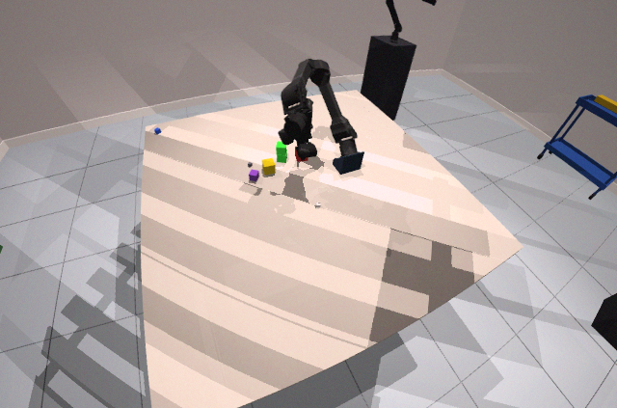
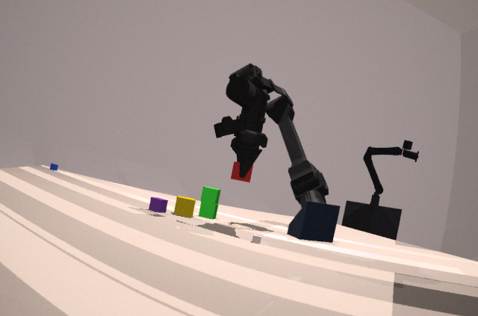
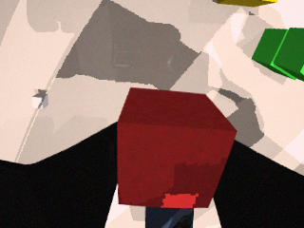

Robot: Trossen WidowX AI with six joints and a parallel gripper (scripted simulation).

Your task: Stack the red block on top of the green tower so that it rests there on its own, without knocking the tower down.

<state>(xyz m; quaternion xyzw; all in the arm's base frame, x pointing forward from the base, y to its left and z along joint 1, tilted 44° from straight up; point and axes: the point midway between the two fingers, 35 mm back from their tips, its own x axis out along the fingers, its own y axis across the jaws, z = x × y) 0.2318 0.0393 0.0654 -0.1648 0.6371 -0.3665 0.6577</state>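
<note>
My gripper tip is 10 cm to the left of the yellow block, 10 cm above it and 9 cm short of it. From my gripper tip the other things lie so: red block 1 cm above; then small blue cube 61 cm to the right, 50 cm ahead, 11 cm below; then purple block 16 cm ahead, 11 cm below, 9 cm to the right.
</note>
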